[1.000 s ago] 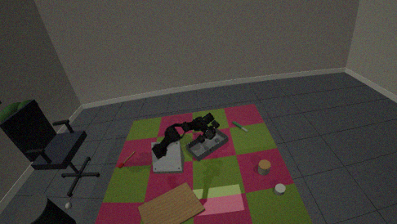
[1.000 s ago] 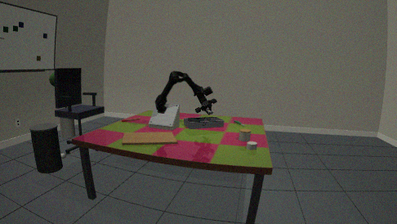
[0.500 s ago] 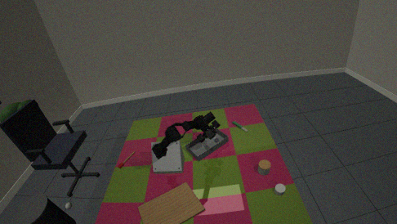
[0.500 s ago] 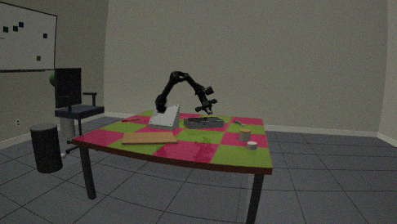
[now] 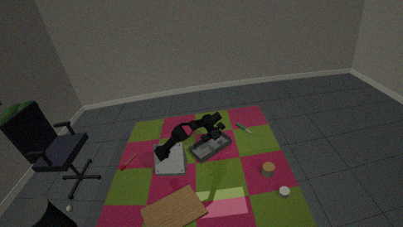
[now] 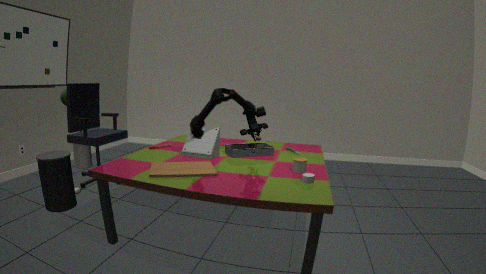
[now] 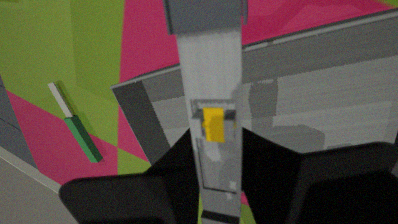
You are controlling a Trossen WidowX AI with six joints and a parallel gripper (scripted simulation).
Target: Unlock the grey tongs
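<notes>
My gripper tip is now 40 mm below the yellow lock piece and 30 mm to the left of it. From my gripper tip the other things lie so: roasting tin (70 mm below, 50 mm behind, 10 mm to the left); cork-lidded jar (340 mm ahead, 270 mm to the right, 60 mm below); white cylinder (440 mm to the right, 420 mm ahead, 80 mm below).
</notes>
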